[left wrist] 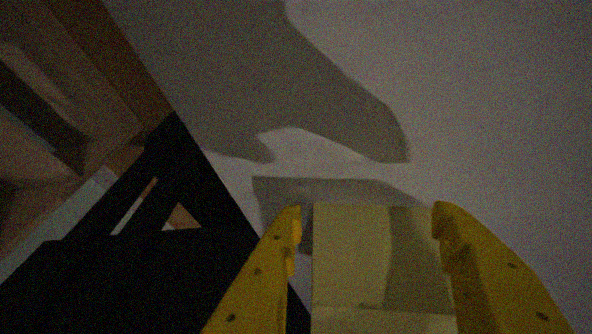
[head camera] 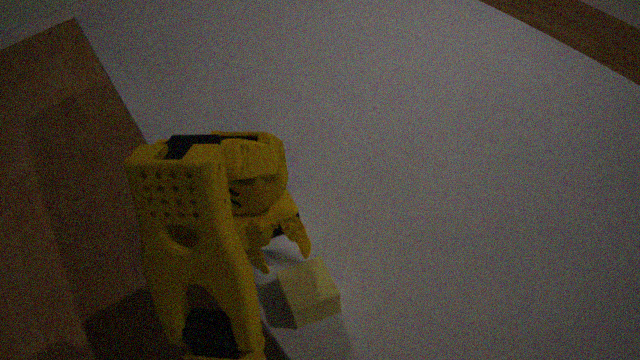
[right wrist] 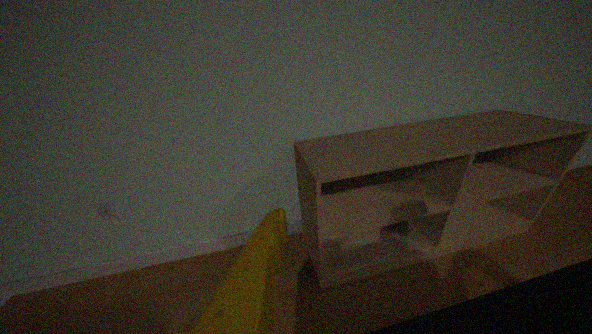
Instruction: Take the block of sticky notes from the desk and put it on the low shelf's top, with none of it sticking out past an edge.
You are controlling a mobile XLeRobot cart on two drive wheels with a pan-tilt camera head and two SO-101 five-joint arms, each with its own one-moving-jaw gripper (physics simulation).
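Places are measured from the left arm's base along level axes (x right, y back, z down), in centimetres.
Pixels of known places: left hand, tool point: (left wrist: 300,218) (head camera: 268,269); right hand, tool point: (right wrist: 285,220).
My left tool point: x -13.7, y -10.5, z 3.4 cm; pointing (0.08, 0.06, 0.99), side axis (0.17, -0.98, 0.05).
Behind a point stands the place of what it marks.
The pale yellow block of sticky notes (head camera: 310,292) @[y -12.0, x -7.6, z 1.6 cm] (left wrist: 350,255) @[y -11.8, x -11.4, z 3.3 cm] lies on the white desk (head camera: 425,150) @[y -38.5, x -18.0, z 5.6 cm] (left wrist: 500,100) @[y -16.5, x -15.4, z 5.6 cm], near its edge. My left gripper (head camera: 286,263) @[y -10.4, x -13.7, z 3.4 cm] (left wrist: 368,206) is open, its jaws in a wide gap. In the left wrist view the block shows between the jaws, a strip of space beside the left jaw; in the head view the tips are just behind and above it. My right gripper (right wrist: 281,220) is open, with one jaw in view, away from the desk. The low wooden shelf (right wrist: 410,142) @[y 83.5, x -31.5, z 16.6 cm] stands at the right of the right wrist view.
Brown wooden floor (right wrist: 150,285) @[y 93.1, x 99.2, z 77.6 cm] runs along the pale wall (right wrist: 175,100) @[y 107.3, x 59.8, z -8.2 cm] beside the shelf. In the left wrist view a large black shape (left wrist: 125,280) lies past the desk edge, with brown wooden surfaces at the upper left. The arm's shadow falls across the desk.
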